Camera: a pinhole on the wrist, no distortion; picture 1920 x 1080 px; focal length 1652.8 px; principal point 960.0 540.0 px. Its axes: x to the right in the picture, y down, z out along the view. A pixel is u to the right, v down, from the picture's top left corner.
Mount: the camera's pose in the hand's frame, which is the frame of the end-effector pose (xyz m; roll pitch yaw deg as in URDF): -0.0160 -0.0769 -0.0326 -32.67 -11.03 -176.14
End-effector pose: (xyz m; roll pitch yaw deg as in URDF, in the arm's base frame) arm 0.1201 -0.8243 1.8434 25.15 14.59 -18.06
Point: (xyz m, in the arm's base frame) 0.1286 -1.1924 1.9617
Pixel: 821.7 445.7
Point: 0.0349 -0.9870 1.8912
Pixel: 1585.8 370.6
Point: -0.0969 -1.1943 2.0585
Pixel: 1821.3 519.5
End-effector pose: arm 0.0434 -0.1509 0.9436 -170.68 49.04 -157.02
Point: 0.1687 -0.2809 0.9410
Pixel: 1605.0 692.0
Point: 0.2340 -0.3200 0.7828
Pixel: 916.6 326.9
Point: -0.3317 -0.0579 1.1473
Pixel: behind the camera
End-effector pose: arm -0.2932 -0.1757 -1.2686 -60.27 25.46 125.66
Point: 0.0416 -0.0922 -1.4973
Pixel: behind the camera
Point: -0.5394 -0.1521 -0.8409
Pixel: 1374.0 433.7
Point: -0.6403 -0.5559 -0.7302
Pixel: outside the picture
